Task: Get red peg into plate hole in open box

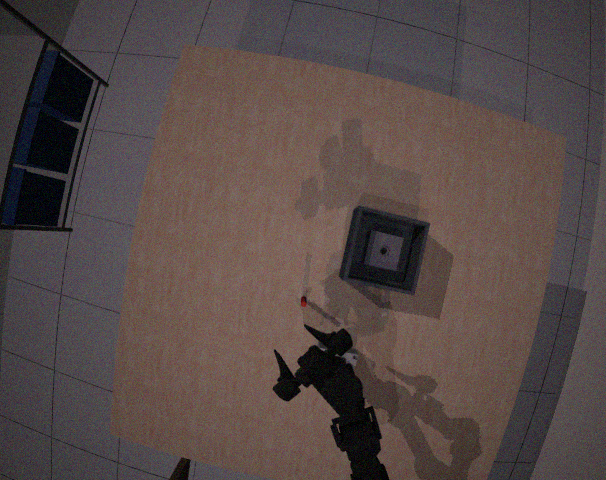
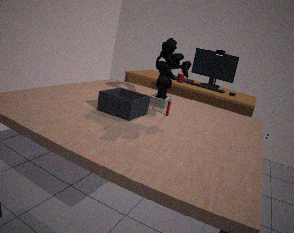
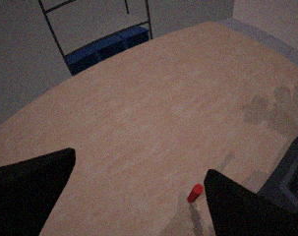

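My gripper tip is 17 cm above the red peg, 5 cm short of it and 3 cm to the left of it. Round my gripper tip: box: 23 cm to the right, 20 cm ahead, 18 cm below; light plate: 23 cm to the right, 20 cm ahead, 16 cm below.
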